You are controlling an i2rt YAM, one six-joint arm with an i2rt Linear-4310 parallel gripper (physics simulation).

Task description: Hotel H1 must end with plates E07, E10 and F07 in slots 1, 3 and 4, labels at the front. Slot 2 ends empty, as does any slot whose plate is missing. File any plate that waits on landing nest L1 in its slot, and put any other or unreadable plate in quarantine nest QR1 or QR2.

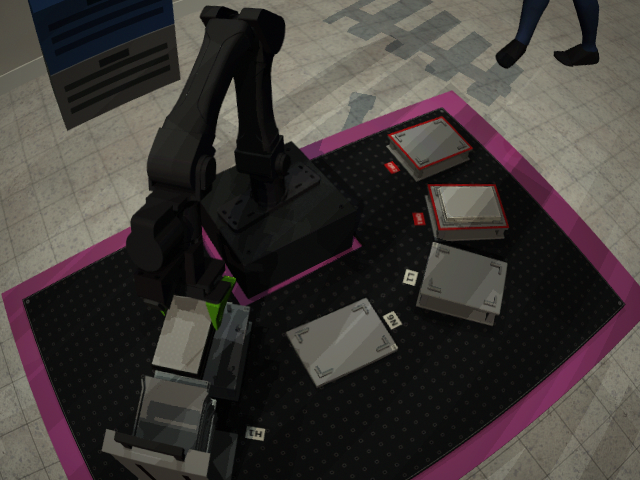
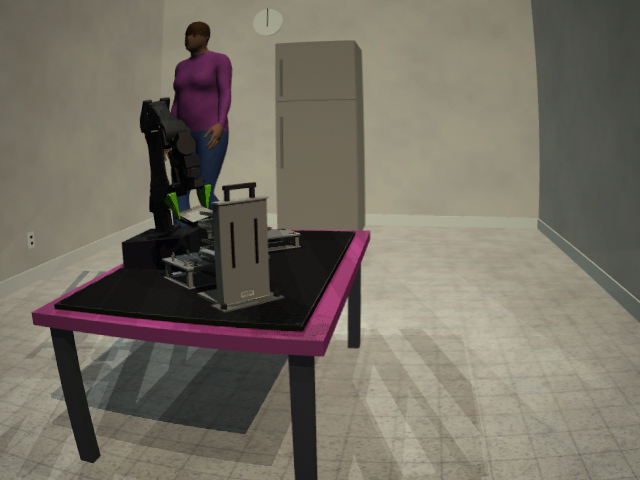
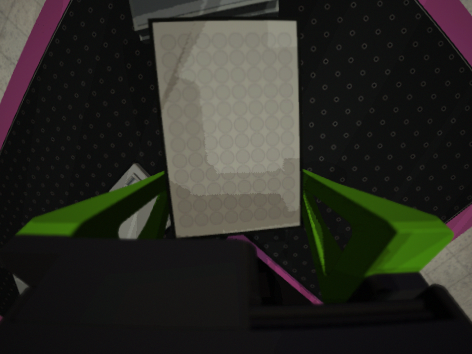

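Seen in the pictures: gripper, fingertip midpoint: (image 1: pixel 191 321) (image 2: pixel 193 216) (image 3: pixel 235 177); arm's base at its link origin: (image 1: pixel 269 197) (image 2: pixel 164 232).
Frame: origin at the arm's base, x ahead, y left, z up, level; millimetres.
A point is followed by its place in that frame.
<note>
My gripper (image 1: pixel 189 317) {x 184, y -282, z 97 mm} (image 2: pixel 192 211) {x 184, y -282, z 97 mm} (image 3: pixel 235 177) {x 184, y -282, z 97 mm} is shut on a pale well plate (image 1: pixel 181 343) {x 212, y -319, z 109 mm} (image 2: pixel 197 213) {x 203, y -309, z 110 mm} (image 3: pixel 235 110) {x 206, y -317, z 109 mm}, with one green finger at each long side. It holds the plate raised above the mat, between the arm base and hotel H1 (image 1: pixel 199 465) {x 399, y -414, z 164 mm} (image 2: pixel 242 273) {x 352, y -471, z -15 mm} (image 3: pixel 205 14). The plate's label is not visible. The hotel's slots and their contents cannot be made out clearly. Landing nest L1 (image 1: pixel 462 279) {x 347, y 185, z -43 mm} is bare. The red-edged nest nearer L1 (image 1: pixel 465 233) {x 261, y 305, z -88 mm} bears a pale plate (image 1: pixel 469 203) {x 233, y 334, z -39 mm}. The farther red-edged nest (image 1: pixel 430 142) {x 50, y 409, z -53 mm} is bare.
A low grey nest (image 1: pixel 341 341) {x 285, y -60, z -80 mm} with a label that seems to read N6 lies in the middle of the mat. A shaded raised nest (image 1: pixel 227 356) {x 207, y -248, z -33 mm} stands close beside the held plate. The hotel has a black top handle (image 2: pixel 239 186) {x 351, y -460, z 196 mm}. A person (image 2: pixel 201 93) stands behind the table.
</note>
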